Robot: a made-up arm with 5 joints.
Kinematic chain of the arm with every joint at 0, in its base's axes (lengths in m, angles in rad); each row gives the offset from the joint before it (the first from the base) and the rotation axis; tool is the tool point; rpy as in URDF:
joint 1: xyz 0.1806 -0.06 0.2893 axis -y
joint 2: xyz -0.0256 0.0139 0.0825 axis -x
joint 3: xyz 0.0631 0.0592 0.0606 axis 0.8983 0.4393 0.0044
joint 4: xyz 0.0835 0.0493 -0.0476 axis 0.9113 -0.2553 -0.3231
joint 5: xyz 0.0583 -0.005 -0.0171 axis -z
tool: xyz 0.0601 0.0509 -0.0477 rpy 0 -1.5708 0
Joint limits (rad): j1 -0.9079..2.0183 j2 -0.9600..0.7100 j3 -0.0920..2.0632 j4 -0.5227..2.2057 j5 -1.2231..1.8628
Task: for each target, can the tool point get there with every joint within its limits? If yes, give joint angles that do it. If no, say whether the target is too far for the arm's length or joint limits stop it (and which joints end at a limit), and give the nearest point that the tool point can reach.
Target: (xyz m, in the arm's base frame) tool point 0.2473 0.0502 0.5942
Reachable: yes | joints 0.5821 -0.5578 1.5768 1.2606 -0.7012
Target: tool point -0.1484 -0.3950 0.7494
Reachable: no: too far | nearest point -0.0302 -0.0720 0.5841 | short by 0.382 m
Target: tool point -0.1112 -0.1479 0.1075
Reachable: no: joint limits stop it (at a limit: joint 1, joint 2, joint 3, joint 4, joint 5) | nearest point -0.1724 -0.0545 0.2289 | short by 0.165 m
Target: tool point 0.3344 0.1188 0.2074
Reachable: yes | joints -0.4402 0.0531 0.9912 -0.0658 1.5022
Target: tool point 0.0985 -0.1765 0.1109
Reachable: no: joint limits stop it (at a limit: joint 1, joint 2, joint 5) | nearest point 0.2351 -0.0179 0.1134 | short by 0.209 m
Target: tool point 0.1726 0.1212 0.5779
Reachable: yes | joints 0.9921 -0.6127 0.6556 0.4826 0.3781
